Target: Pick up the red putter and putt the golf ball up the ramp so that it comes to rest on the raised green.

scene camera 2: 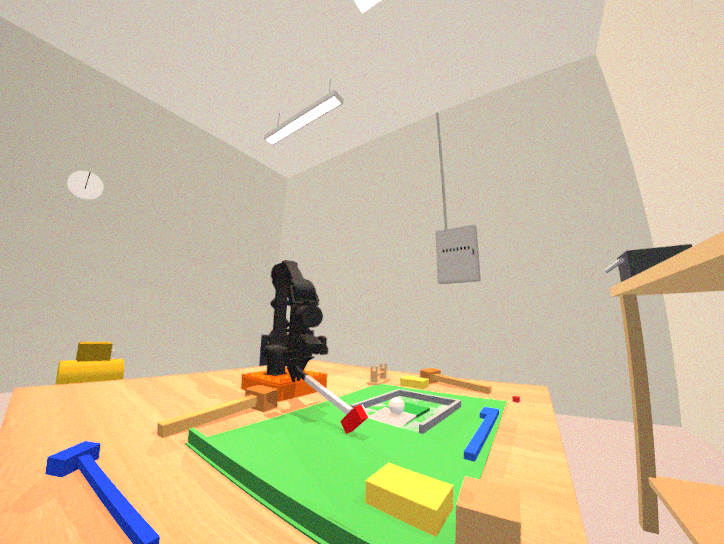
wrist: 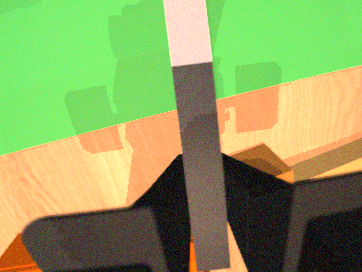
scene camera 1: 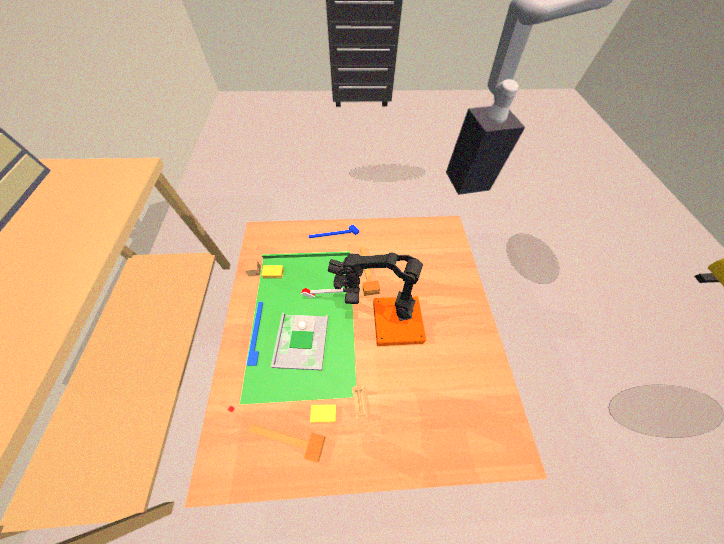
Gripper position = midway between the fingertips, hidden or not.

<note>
My gripper [scene camera 2: 295,381] holds a red putter. Further things: a blue bar [scene camera 2: 490,415] and a wooden mallet [scene camera 1: 314,447].
My gripper is seen too in the wrist view [wrist: 197,159]. The wrist view misses the blue bar: it is out of frame. The wrist view misses the wooden mallet: it is out of frame.
</note>
